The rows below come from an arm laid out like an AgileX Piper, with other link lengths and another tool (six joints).
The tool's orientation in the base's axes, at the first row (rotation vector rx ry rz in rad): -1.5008 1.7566 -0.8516
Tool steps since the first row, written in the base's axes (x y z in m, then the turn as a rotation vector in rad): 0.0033 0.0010 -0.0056 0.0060 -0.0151 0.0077; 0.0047 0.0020 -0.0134 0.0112 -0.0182 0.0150; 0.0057 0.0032 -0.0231 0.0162 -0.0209 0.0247; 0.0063 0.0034 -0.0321 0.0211 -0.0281 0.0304; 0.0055 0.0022 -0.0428 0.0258 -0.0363 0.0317; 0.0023 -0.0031 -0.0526 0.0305 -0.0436 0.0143; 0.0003 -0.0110 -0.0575 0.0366 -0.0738 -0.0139
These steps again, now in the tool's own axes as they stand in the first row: -0.0010 0.0029 0.0058 0.0137 -0.0116 0.0014; -0.0016 0.0087 0.0113 0.0156 -0.0209 0.0018; -0.0021 0.0162 0.0176 0.0170 -0.0319 0.0005; -0.0018 0.0233 0.0231 0.0231 -0.0403 0.0017; 0.0003 0.0324 0.0286 0.0306 -0.0450 0.0053; 0.0067 0.0415 0.0318 0.0385 -0.0342 0.0194; 0.0151 0.0457 0.0334 0.0698 -0.0183 0.0421
